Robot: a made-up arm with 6 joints.
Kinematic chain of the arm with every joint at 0, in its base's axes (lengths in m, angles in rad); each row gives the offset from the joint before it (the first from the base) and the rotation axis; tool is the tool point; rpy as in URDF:
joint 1: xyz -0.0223 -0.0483 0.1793 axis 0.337 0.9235 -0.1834
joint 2: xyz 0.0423 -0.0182 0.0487 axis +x
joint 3: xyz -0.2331 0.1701 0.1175 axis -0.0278 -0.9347 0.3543
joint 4: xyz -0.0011 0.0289 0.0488 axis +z
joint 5: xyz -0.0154 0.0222 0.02 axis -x
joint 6: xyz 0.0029 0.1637 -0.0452 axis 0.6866 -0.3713 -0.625
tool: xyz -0.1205 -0.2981 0.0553 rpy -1.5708 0 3.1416
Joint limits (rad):
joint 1: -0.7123..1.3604
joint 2: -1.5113..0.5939
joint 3: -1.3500..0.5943
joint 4: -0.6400..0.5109
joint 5: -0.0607..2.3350
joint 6: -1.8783..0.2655
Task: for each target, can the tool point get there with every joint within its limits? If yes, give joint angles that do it. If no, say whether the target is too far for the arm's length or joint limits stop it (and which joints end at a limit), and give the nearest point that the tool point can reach.
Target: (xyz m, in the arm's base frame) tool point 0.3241 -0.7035 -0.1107
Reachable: no: joint limits stop it (at a limit: joint 1, joint 2, joint 3, joint 6) | nearest point 0.1250 -0.3024 -0.0550 | short by 0.451 m
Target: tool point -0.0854 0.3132 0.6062
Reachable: yes | joints 0.4258 -0.0624 0.2926 0.3250 1.1736 -0.9684
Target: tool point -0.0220 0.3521 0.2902
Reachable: yes | joints 0.4265 -0.8368 -0.5888 0.2508 1.1061 -0.6319
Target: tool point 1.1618 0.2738 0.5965
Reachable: no: too far | nearest point 0.5517 0.0854 0.4977 | short by 0.646 m
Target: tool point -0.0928 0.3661 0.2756
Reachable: yes | joints 0.2536 -0.9394 -0.2280 -0.1811 0.8680 -0.6464
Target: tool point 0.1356 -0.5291 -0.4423
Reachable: no: joint limits stop it (at a limit: joint 1, joint 2, joint 3, joint 6) | nearest point 0.0570 -0.2544 -0.2270 | short by 0.358 m
